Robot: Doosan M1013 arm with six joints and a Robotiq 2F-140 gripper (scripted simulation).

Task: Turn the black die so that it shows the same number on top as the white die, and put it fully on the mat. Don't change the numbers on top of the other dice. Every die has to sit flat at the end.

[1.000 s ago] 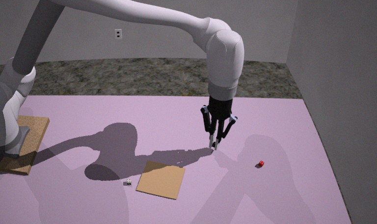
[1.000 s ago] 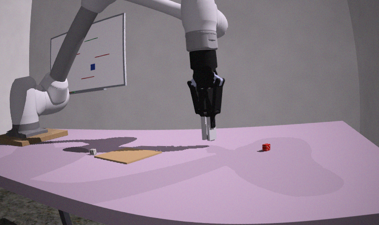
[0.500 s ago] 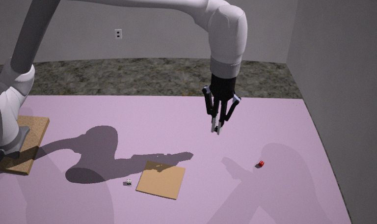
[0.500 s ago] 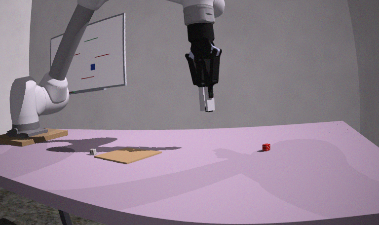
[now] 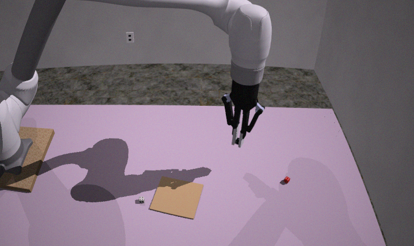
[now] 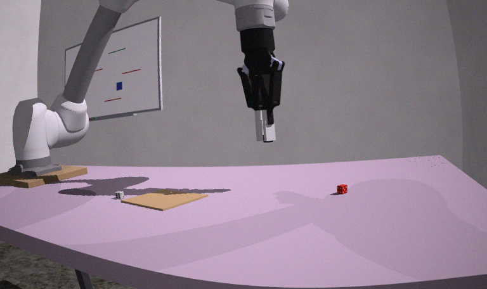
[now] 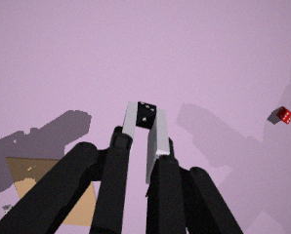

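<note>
The tan mat lies 190 mm behind my hand, 140 mm to the right of it and 130 mm below it. Round my hand: black die: 30 mm below, 10 mm to the left; red die: 170 mm ahead, 130 mm below, 90 mm to the right; white die: 310 mm behind, 160 mm to the right, 130 mm below.
</note>
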